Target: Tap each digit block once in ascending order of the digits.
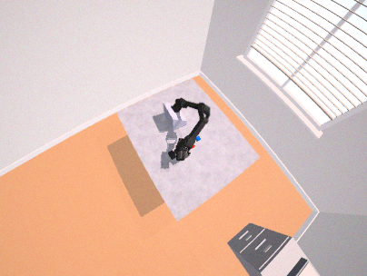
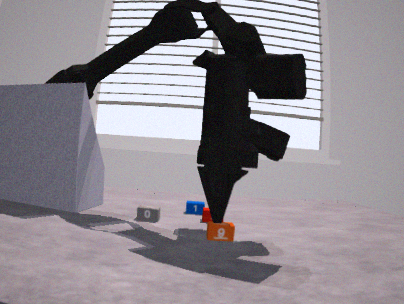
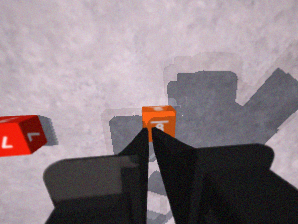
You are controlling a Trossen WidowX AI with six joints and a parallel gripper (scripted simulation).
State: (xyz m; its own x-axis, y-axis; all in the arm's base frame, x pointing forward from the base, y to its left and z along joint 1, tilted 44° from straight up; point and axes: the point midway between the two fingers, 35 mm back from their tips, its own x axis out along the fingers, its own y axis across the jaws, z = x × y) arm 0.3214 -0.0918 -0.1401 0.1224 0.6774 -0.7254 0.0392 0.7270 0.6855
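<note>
My gripper tip is 10 mm to the left of the orange block and 10 mm above it. The rest, counted from my gripper tip: red block (10 mm ahead, 130 mm to the left, 10 mm below); blue block (20 mm behind, 210 mm to the left, 10 mm below); grey block (90 mm behind, 100 mm to the left, 10 mm below).
</note>
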